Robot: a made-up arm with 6 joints. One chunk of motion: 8 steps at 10 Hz.
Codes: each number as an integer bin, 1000 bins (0 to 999) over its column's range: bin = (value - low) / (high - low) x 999, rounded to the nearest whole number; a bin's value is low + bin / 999 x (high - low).
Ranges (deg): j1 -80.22..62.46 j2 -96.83..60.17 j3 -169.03..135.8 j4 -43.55..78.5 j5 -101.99..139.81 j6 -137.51..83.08
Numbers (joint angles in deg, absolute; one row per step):
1: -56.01 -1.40 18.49 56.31 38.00 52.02
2: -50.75 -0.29 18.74 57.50 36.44 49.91
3: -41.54 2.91 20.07 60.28 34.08 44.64
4: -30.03 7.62 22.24 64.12 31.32 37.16
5: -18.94 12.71 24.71 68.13 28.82 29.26
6: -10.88 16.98 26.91 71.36 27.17 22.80
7: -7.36 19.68 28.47 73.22 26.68 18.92
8: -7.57 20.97 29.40 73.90 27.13 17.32
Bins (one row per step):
1: 170 607 615 817 578 858
2: 206 614 615 827 572 849
3: 271 635 620 850 562 825
4: 351 665 627 881 551 791
5: 429 697 635 914 540 755
6: 485 724 642 941 534 726
7: 510 741 647 956 532 708
8: 509 750 650 961 533 701

